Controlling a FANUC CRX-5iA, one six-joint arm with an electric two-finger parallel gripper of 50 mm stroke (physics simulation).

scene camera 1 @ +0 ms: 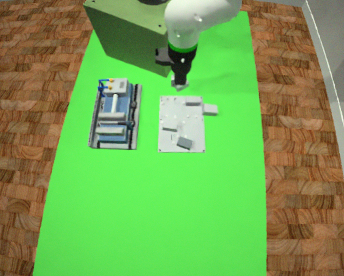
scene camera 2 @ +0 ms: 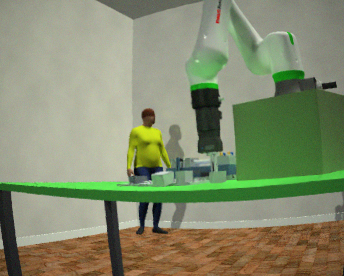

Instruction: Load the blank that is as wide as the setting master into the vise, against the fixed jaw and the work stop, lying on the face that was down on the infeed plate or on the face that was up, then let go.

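Frame: origin at the arm's base, x ahead, y left, z up, level; millimetres.
Seen in the pictures: gripper, fingertip midpoint: (scene camera 1: 173,85); arm's base, link origin: (scene camera 2: 293,98).
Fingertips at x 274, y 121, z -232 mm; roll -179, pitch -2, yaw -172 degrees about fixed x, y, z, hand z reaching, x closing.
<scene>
Offsets run from my fingertips to a thing's top centre. "*": to the spot under its first point.
My gripper (scene camera 1: 180,84) (scene camera 2: 214,168) points down behind the infeed plate {dx +156, dy +56, dz -26 mm} (scene camera 1: 196,131) and is shut on a light grey block {dx -24, dy +29, dz +3 mm} (scene camera 1: 178,87) (scene camera 2: 218,177), which is low at the table top; whether it touches is unclear. The blue and grey vise {* dx +226, dy -214, dz +43 mm} (scene camera 1: 110,123) stands left of the plate in scene camera 1, with two pale jaws across it and a gap between them. On the plate are a grey block {dx +60, dy +92, dz +10 mm} (scene camera 1: 193,103), a light block {dx +185, dy +13, dz +9 mm} (scene camera 1: 170,127) and a darker grey block {dx +248, dy +79, dz -1 mm} (scene camera 1: 184,143) (scene camera 2: 139,179). Another light block {dx +89, dy +166, dz +11 mm} (scene camera 1: 210,109) is at its right edge. I cannot tell which matches the setting master's width.
The robot's green pedestal (scene camera 1: 132,42) (scene camera 2: 280,135) stands behind the vise and plate. Blue fittings {* dx +91, dy -278, dz +75 mm} (scene camera 1: 101,87) stick up at the vise's back left corner. A person (scene camera 2: 147,150) in a yellow top stands beyond the table (scene camera 2: 90,191) in scene camera 2.
</scene>
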